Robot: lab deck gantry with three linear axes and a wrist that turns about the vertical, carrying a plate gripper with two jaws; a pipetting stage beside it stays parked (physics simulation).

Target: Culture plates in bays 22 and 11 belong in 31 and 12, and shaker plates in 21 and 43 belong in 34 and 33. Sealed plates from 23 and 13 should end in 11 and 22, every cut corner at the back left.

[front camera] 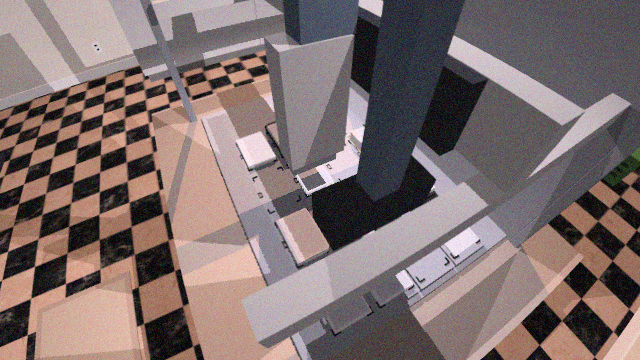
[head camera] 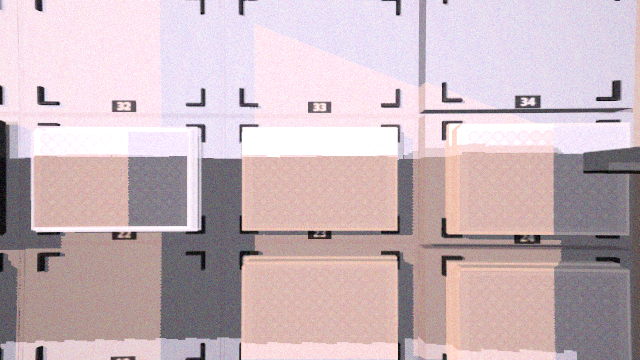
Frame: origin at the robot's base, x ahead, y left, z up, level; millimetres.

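Seen in the pictures: gripper, fingertip midpoint: [head camera: 626,285]; robot's base at its link origin: [front camera: 236,143].
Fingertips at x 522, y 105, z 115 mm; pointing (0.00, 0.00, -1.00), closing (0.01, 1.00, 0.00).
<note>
Offsets run from my fingertips to a thing's middle. "spot": to the spot under its first point.
My gripper [front camera: 367,220] is low in the front view, its black body hiding the bays beneath and its jaws hidden. In the head view one jaw [head camera: 612,162] shows at the right edge, well apart from the gripper's middle, with no plate at it; I read it as open. The bay 22 plate @(294 mm back, 45 mm left, 108 mm down) [head camera: 110,190] [front camera: 312,182] has a white rim. The bay 23 plate @(130 mm back, 45 mm left, 108 mm down) [head camera: 320,185] and the bay 13 plate @(130 mm back, 62 mm right, 108 mm down) [head camera: 320,300] [front camera: 302,235] sit in their bays. A plate @(458 mm back, 62 mm right, 103 mm down) [front camera: 256,150] sits in bay 11. Bays 32, 33 and 34 hold no plate. Shaker 21's dark edge @(spot: 384 mm back, 48 mm left, 108 mm down) [head camera: 2,175] shows at left; 43 is hidden.
Plates sit in bay 24 @(spot: 8 mm ahead, 33 mm left, 86 mm down) [head camera: 505,195] and bay 14 @(spot: 7 mm ahead, 52 mm right, 87 mm down) [head camera: 505,310]. Another plate @(34 mm ahead, 259 mm left, 97 mm down) [front camera: 462,242] sits at the right of the deck. A grey beam [front camera: 370,250] crosses the near side, and the pale pipetting stage [front camera: 312,100] stands behind the gripper's column.
</note>
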